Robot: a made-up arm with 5 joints.
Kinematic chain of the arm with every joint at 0, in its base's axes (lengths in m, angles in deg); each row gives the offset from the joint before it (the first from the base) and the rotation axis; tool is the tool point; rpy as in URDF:
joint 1: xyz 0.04 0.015 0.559 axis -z
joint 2: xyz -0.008 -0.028 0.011 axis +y
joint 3: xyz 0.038 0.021 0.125 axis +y
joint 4: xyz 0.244 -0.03 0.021 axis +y
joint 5: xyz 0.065 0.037 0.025 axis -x
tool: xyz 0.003 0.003 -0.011 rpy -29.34 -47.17 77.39
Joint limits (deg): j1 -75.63..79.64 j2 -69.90..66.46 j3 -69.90..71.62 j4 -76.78..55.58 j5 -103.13..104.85
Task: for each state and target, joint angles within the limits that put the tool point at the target. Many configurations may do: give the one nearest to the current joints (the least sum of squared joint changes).
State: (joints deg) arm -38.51 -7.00 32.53 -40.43 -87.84
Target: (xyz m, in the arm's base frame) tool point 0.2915 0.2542 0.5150
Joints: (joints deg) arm -41.73 27.56 16.37 -26.58 -87.40
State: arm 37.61 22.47 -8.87 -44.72 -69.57
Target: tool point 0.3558 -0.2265 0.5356
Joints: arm 39.04 48.02 -16.12 -29.85 -68.65
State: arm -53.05 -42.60 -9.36 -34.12 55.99
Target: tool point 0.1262 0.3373 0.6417
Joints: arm -75.63 1.01 20.74 -25.26 33.20
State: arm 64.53 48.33 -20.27 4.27 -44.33
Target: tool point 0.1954 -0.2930 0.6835
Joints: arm 64.82 -0.18 7.27 10.27 -41.84
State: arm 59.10 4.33 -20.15 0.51 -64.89
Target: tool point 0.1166 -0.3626 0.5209
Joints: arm 79.64 36.69 -7.03 4.05 -25.52
